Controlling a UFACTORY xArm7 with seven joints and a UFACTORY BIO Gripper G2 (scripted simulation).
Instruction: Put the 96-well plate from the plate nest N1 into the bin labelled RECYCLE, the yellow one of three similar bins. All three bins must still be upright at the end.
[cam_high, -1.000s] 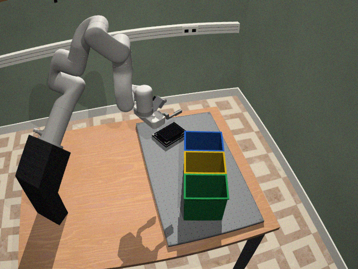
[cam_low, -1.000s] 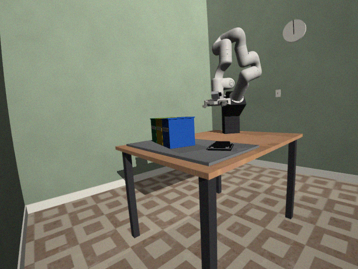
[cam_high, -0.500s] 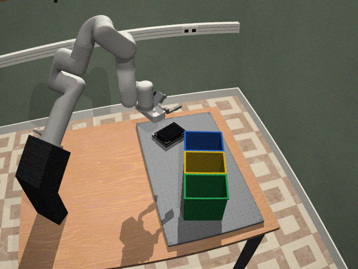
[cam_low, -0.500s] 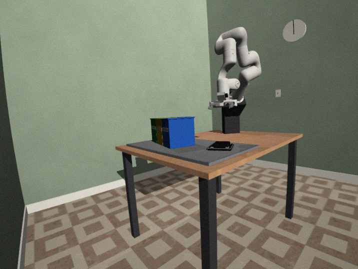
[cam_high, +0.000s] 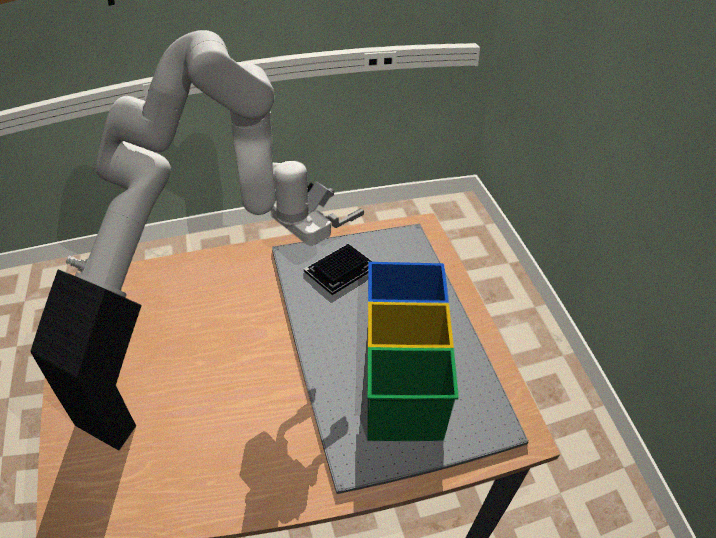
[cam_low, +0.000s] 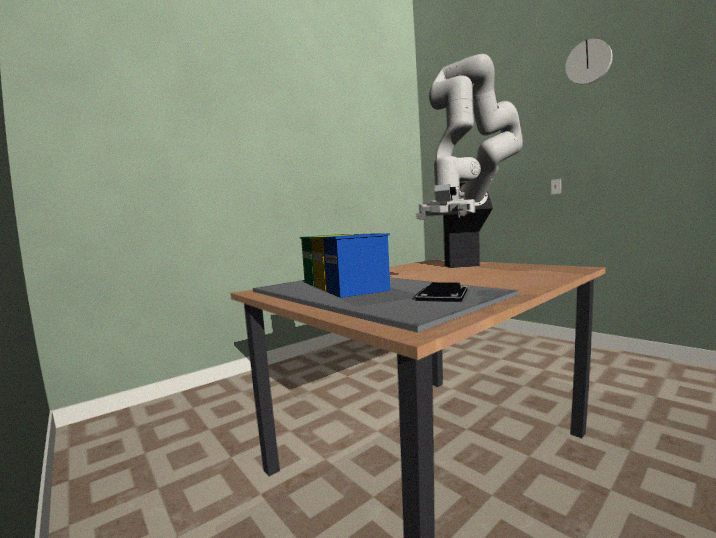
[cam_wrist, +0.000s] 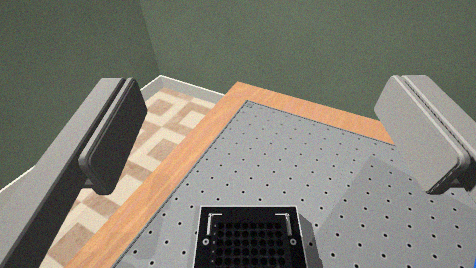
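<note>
The black 96-well plate lies 20 cm below my hand. Round my hand: black plate nest N1: 22 cm below; blue bin: 25 cm to the right, 14 cm below, 12 cm ahead; yellow bin: 38 cm to the right, 14 cm below, 10 cm ahead.
</note>
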